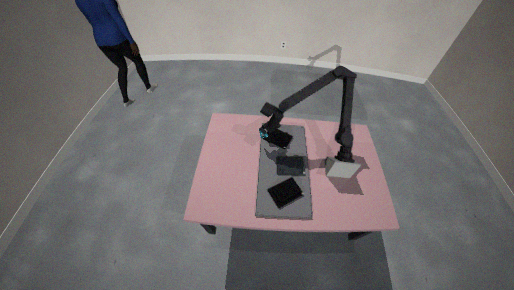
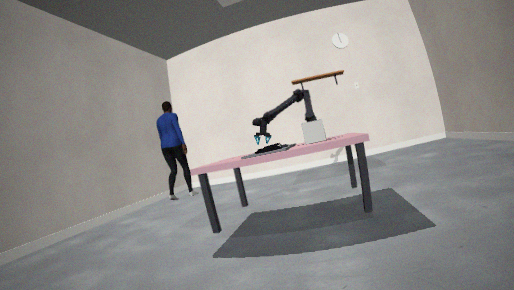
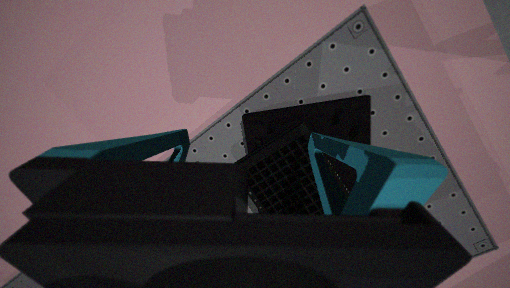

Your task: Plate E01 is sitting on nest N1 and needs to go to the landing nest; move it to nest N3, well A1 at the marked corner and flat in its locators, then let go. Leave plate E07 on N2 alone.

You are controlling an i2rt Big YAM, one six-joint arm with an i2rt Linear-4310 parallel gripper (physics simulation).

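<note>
My gripper (image 1: 263,133) (image 2: 263,140) (image 3: 249,138) is open and empty, its teal fingers wide apart above the far end of the grey perforated board (image 1: 262,210) (image 3: 345,56). A black gridded plate (image 1: 280,138) (image 3: 280,175) lies turned askew over a black nest (image 3: 340,117) there, partly hidden by the right finger and gripper body. The middle station (image 1: 290,164) looks flat and dark blue-grey; whether it bears a plate is unclear. A black plate (image 1: 285,192) sits turned at the near station. No nest or plate labels are readable, nor is the marked A1 corner.
The board lies on a pink table (image 1: 220,175) (image 2: 220,165). The arm's pale base block (image 1: 343,168) (image 2: 314,131) stands right of the board. A person in blue (image 1: 107,25) (image 2: 170,131) stands on the floor beyond the table. A wooden shelf (image 2: 318,77) is on the wall.
</note>
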